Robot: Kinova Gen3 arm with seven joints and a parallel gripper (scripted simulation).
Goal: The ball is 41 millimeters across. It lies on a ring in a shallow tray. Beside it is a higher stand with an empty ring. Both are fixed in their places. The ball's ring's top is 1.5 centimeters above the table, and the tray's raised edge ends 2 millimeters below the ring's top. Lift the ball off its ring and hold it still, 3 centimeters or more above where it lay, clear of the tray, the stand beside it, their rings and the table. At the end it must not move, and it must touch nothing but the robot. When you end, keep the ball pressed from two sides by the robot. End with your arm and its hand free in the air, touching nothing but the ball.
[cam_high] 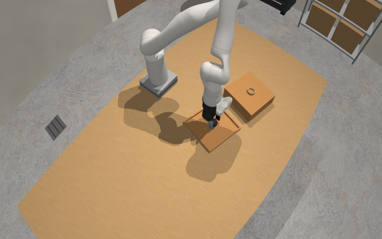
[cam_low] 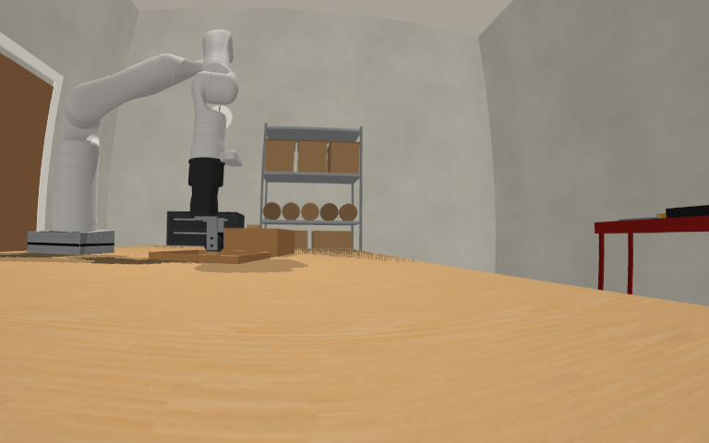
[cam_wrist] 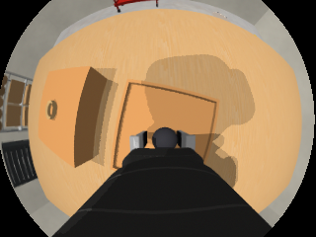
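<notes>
The dark ball is 10 mm below my hand. Also, from my hand: brown stand: 60 mm ahead, 230 mm to the left, 20 mm above; shallow tray: 30 mm below.
</notes>
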